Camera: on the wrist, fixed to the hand. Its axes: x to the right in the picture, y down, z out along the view.
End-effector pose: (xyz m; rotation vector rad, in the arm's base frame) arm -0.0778 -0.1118 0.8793 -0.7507 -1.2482 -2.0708
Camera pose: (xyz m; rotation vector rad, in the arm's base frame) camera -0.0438 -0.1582 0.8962 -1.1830 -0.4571 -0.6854
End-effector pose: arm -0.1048 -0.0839 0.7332 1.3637 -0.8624 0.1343
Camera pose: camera -0.1204 -0.0442 0.7753 0.5641 -1.8303 1.3065
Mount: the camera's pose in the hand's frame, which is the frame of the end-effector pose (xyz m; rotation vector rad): -0.0008 0.0520 -0.0298 0.1449 -0.0957 1.5184
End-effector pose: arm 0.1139 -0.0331 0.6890 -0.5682 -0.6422 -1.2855
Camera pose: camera 0.1683 -0.0435 0.6660 -0.7457 -0.2098 0.2120
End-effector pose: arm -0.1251 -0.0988 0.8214 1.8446 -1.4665 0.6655
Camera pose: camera -0.1752 -0.0824 0.8499 -0.4948 2.7988 -1.3316
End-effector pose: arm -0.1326 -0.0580 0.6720 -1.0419 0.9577 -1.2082
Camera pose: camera -0.1482 -0.0575 0.6141 -0.0504 1.1568 0.0577
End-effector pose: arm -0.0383 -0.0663 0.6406 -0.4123 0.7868 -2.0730
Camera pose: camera -0.0224 -0.0768 0.5838 0.1851 0.5537 -0.6575
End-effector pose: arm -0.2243 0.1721 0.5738 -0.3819 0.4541 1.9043
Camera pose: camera -0.2710 0.1395 0.5550 -0.2475 -0.8021 -2.7332
